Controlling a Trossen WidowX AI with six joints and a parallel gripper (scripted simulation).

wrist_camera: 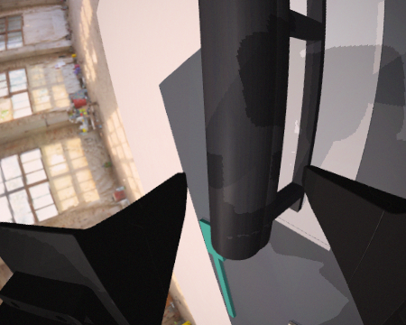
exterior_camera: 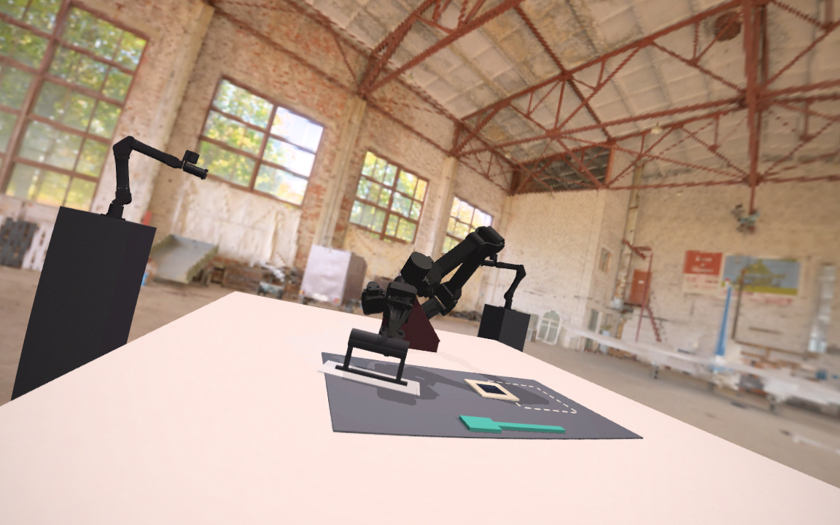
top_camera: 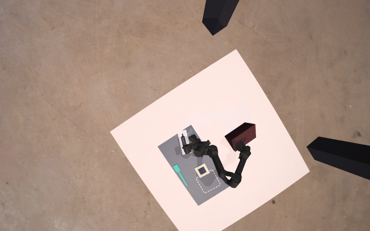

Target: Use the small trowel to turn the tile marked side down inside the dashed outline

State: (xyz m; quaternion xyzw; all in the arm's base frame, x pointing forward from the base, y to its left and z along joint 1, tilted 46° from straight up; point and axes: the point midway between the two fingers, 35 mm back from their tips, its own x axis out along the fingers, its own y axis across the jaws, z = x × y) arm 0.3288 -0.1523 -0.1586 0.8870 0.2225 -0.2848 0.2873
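Now: the trowel 3 cm below my gripper tip. Also, from my gripper tip: cream tile 27 cm to the left, 7 cm below, 2 cm ahead; then teal flat piece 18 cm to the left, 18 cm ahead, 7 cm below; then grey mat 21 cm to the left, 9 cm below, 5 cm ahead.
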